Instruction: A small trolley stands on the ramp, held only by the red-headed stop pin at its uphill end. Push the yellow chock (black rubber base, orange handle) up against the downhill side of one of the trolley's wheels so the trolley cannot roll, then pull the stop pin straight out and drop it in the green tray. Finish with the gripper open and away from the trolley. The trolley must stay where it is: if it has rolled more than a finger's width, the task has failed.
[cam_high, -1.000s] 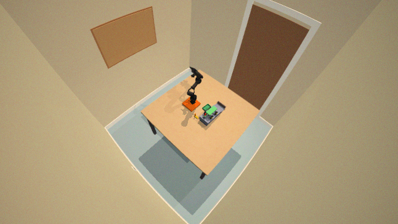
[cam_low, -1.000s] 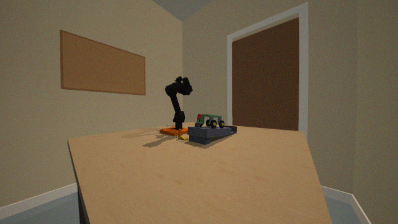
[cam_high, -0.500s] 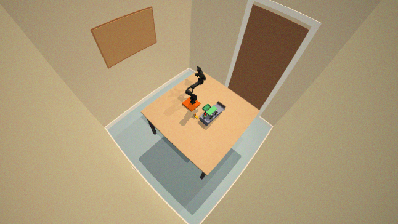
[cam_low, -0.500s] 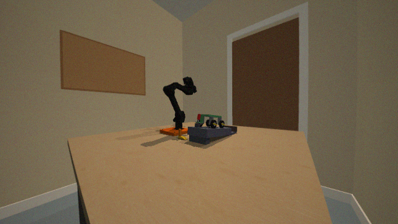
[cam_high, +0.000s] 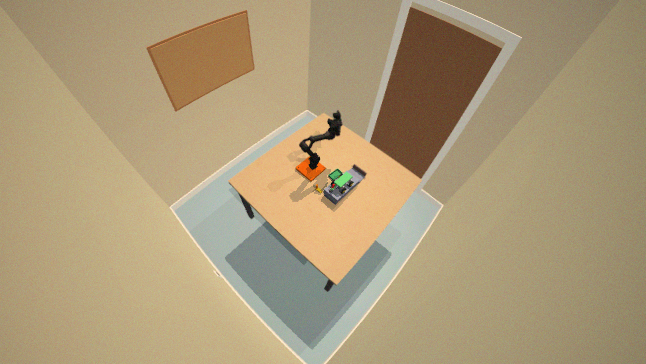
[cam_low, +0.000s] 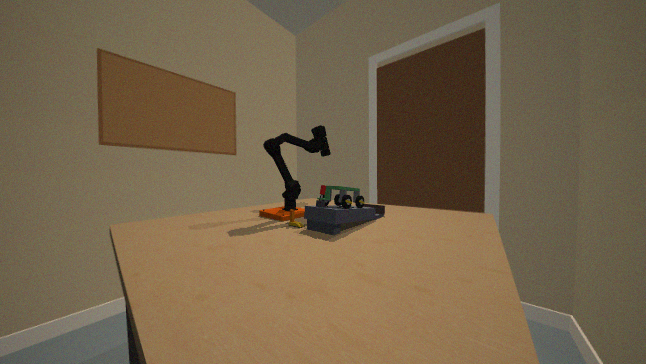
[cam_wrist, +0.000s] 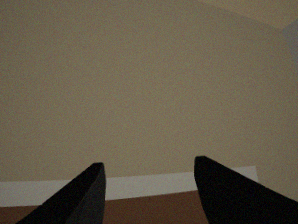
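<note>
Right now the red-headed stop pin is 43 cm ahead of my gripper tip, 38 cm to the right of it and 32 cm below it. From my gripper tip the other things lie so: yellow chock 43 cm to the right, 43 cm below, 32 cm ahead; trolley 43 cm ahead, 34 cm below, 27 cm to the right; grey ramp 43 cm ahead, 41 cm below, 26 cm to the right.
</note>
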